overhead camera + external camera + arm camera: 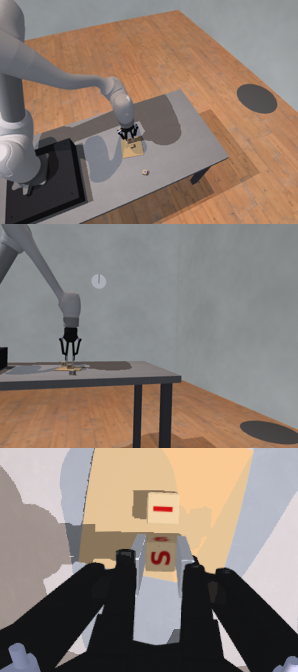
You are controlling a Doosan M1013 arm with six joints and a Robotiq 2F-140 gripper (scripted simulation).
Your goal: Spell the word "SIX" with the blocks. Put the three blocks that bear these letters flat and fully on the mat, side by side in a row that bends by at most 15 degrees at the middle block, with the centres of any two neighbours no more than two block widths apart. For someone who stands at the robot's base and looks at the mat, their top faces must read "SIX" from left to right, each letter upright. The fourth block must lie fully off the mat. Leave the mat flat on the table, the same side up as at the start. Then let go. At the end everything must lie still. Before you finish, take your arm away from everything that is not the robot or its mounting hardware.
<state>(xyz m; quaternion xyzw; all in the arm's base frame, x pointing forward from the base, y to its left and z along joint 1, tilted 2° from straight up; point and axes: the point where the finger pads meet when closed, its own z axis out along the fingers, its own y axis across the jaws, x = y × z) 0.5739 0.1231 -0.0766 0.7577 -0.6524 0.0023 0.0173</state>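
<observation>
My gripper is now 10 mm short of the tan mat, 40 mm to the left of it and 40 mm above it. The rest, counted from my hand: block 60 mm behind, 100 mm to the left, 30 mm below.
</observation>
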